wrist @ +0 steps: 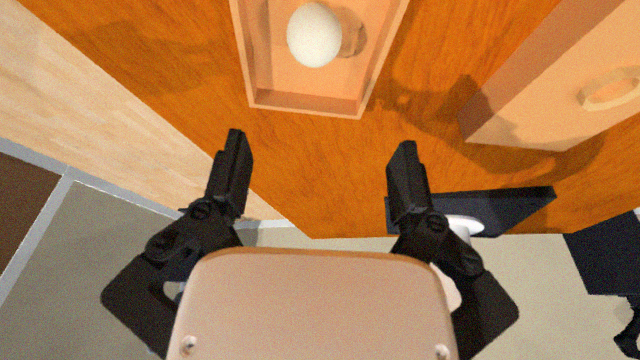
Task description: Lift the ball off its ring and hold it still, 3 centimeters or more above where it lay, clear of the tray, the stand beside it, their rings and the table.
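Note:
The white ball (314, 35) lies in the tray (305, 106), near the top middle of the wrist view. The ring under the ball is hidden from this angle. My gripper (322, 148) is open, with nothing between its two black fingers. In the picture the fingertips are below the tray's near wall, and the ball is beyond that wall, between the lines of the two fingers. The stand (540, 95) is a light orange block at the right, with an empty ring (590, 102) on its top.
The orange wooden table (320, 175) runs under the tray and the stand. A dark base plate (505, 205) with a white round foot is behind the right finger at the table's edge. A pale wooden surface (90, 110) is at the left. A dark panel (610, 255) is at the lower right.

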